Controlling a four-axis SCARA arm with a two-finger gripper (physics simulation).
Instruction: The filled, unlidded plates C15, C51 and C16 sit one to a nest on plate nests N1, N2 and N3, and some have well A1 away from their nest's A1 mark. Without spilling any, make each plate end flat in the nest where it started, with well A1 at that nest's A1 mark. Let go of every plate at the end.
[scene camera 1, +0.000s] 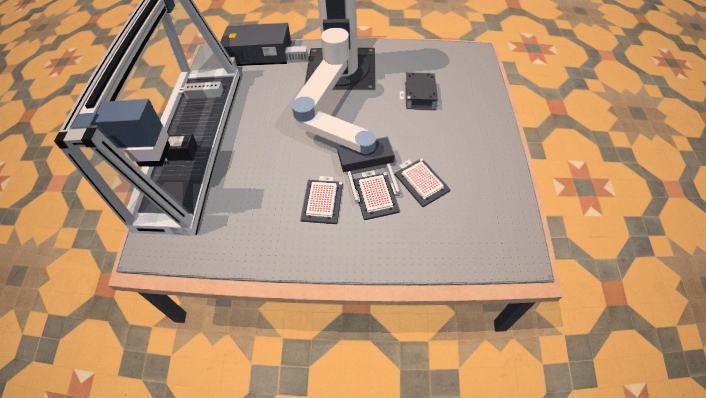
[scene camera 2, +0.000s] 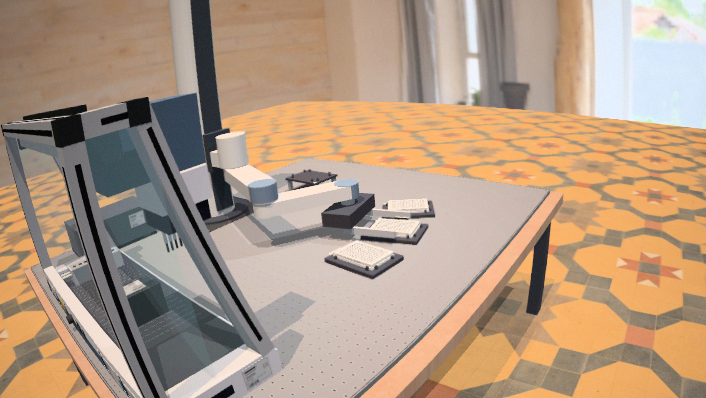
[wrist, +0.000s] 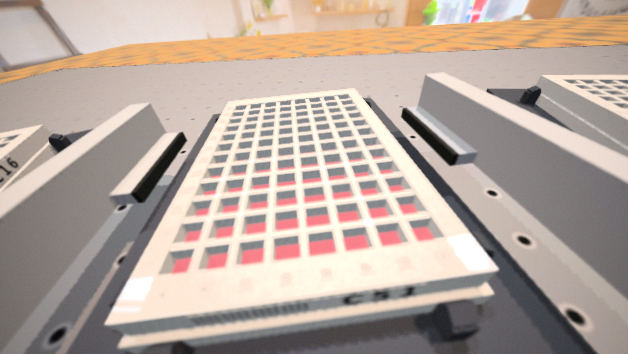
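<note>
Plate C51 (scene camera 1: 376, 192) (scene camera 2: 402, 227) (wrist: 320, 280) lies flat in the middle nest (scene camera 1: 382, 215) (scene camera 2: 415, 241), red liquid in its wells. My gripper (scene camera 1: 376, 196) (scene camera 2: 400, 226) (wrist: 293, 108) is open around C51, one finger along each long side, with a gap between each pad and the plate. Plate C16 (scene camera 1: 423, 179) (scene camera 2: 408, 205) (wrist: 20, 150) sits in the turned nest (scene camera 1: 426, 202) on scene camera 1's right. The third plate (scene camera 1: 321, 198) (scene camera 2: 362, 254) (wrist: 595, 95), its label unseen, sits in the nest (scene camera 1: 320, 220) (scene camera 2: 372, 274) on that view's left. Nest labels and A1 lettering are unreadable.
A framed gantry machine (scene camera 1: 207, 180) (scene camera 2: 220, 372) stands on the table's left side in scene camera 1. A dark box (scene camera 1: 257, 44) stands at the back left. A raised black stand (scene camera 1: 421, 87) (scene camera 2: 312, 177) is at the back right. The neighbouring nests stand close outside both fingers.
</note>
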